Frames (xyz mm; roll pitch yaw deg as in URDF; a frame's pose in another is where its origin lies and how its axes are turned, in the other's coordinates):
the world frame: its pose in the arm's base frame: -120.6 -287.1 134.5 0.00 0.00 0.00
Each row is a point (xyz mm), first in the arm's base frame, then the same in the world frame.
Working: the arm's base frame: its pose in the world frame: 120.6 287.1 -134.5 0.00 0.00 0.00

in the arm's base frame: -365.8 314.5 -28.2
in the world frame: -245.2 601.6 -162.7
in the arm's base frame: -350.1 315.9 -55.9
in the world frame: -229.5 603.0 -190.4
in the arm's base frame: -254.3 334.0 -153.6
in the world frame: -133.7 621.1 -288.1
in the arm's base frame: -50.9 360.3 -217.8
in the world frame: 69.7 647.4 -352.3
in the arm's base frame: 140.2 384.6 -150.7
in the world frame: 260.8 671.7 -285.2
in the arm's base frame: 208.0 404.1 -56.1
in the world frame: 328.6 691.2 -190.6
